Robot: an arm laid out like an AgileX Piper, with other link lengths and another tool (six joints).
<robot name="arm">
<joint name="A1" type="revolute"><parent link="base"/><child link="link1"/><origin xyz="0 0 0.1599"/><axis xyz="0 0 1"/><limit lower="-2.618" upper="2.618"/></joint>
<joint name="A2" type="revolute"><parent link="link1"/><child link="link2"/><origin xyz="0 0 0" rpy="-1.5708 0 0"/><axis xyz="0 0 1"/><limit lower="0" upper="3.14"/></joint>
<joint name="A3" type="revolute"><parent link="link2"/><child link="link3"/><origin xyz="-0.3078 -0.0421 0"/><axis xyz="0 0 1"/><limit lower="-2.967" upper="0"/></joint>
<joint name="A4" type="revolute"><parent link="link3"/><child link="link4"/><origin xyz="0.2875 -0.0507 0" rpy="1.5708 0 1.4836"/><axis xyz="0 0 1"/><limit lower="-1.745" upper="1.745"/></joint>
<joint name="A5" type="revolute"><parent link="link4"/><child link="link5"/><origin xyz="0 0 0" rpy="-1.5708 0 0"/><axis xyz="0 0 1"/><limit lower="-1.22" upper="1.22"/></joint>
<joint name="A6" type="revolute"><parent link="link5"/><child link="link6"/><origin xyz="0 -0.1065 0" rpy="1.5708 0 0"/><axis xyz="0 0 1"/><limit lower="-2.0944" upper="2.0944"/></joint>
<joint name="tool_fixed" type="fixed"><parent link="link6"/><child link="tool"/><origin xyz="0.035 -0.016 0.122" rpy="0 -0.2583 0.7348"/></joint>
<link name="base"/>
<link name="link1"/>
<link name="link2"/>
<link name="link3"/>
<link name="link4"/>
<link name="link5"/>
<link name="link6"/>
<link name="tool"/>
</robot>
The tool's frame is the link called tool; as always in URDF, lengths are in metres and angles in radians.
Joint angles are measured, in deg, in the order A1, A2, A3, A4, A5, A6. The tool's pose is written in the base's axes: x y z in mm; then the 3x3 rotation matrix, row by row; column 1 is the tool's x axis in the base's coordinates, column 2 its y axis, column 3 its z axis. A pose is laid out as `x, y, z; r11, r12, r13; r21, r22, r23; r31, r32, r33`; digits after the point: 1 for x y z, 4 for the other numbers.
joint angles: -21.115, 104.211, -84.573, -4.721, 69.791, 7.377
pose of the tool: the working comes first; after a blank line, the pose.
Where each joint sits with the arm in this pose, in the base's axes (m; each line is computed from the numbers above, not from the rounded line before):
A1: 0.0000 0.0000 0.1599
A2: 0.0000 0.0000 0.1599
A3: 0.1086 -0.0419 0.4479
A4: 0.3771 -0.1456 0.3991
A5: 0.3771 -0.1456 0.3991
A6: 0.3838 -0.1570 0.2934
the tool: 0.3532 -0.1686 0.1697

353.2, -168.6, 169.7; -0.3237, 0.9340, 0.1511; 0.8699, 0.3566, -0.3408; -0.3722, 0.0211, -0.9279
